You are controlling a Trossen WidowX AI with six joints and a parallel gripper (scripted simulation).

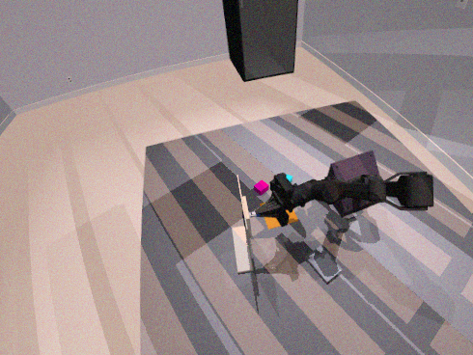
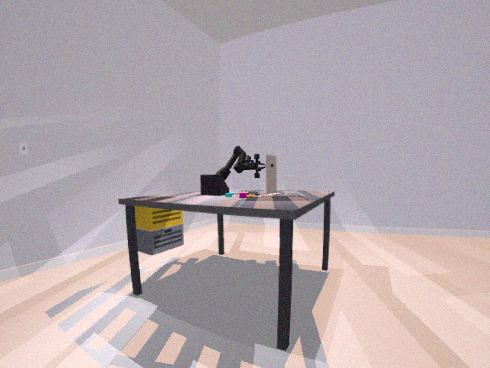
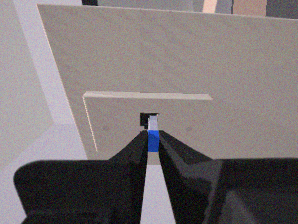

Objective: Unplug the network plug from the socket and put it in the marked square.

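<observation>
Now: the orange marked square 130 mm behind my gripper tip, 110 mm to the right of it and 230 mm below it. The rest, counted from my gripper tip: beige panel 40 mm ahead, 90 mm below; blue network plug 10 mm ahead; pale flat tile 180 mm behind, 140 mm to the left, 220 mm below.
</observation>
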